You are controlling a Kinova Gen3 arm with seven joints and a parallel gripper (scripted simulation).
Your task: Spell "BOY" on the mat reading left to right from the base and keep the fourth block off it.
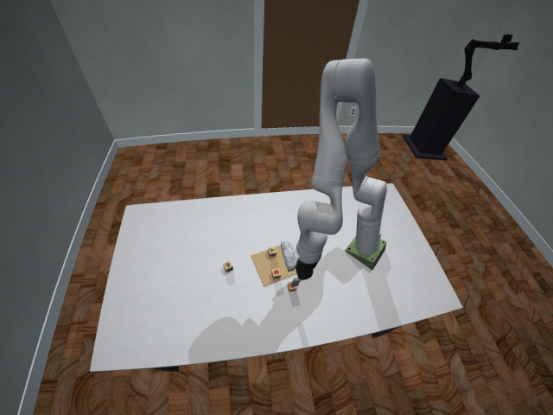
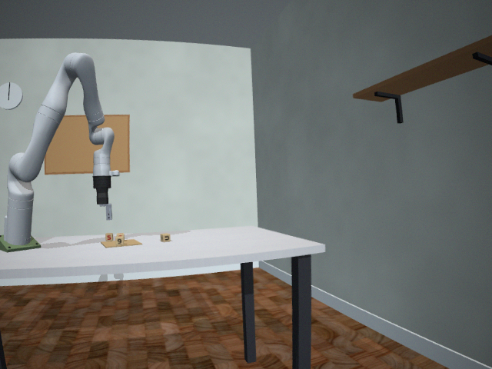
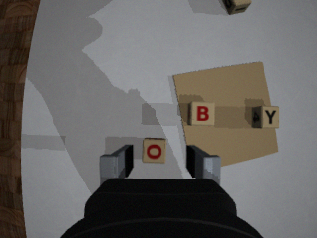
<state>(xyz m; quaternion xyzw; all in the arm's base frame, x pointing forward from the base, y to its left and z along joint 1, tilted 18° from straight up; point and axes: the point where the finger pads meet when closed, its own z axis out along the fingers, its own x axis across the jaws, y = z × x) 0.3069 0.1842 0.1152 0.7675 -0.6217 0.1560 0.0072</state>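
Now: the O block 9 cm below my hand, 1 cm to the left of it and 1 cm behind it. The rest, counted from my hand: Y block: 14 cm to the right, 9 cm below, 7 cm ahead; then tan mat: 10 cm below, 9 cm to the right, 6 cm ahead; then B block: 9 cm below, 5 cm ahead, 4 cm to the right.
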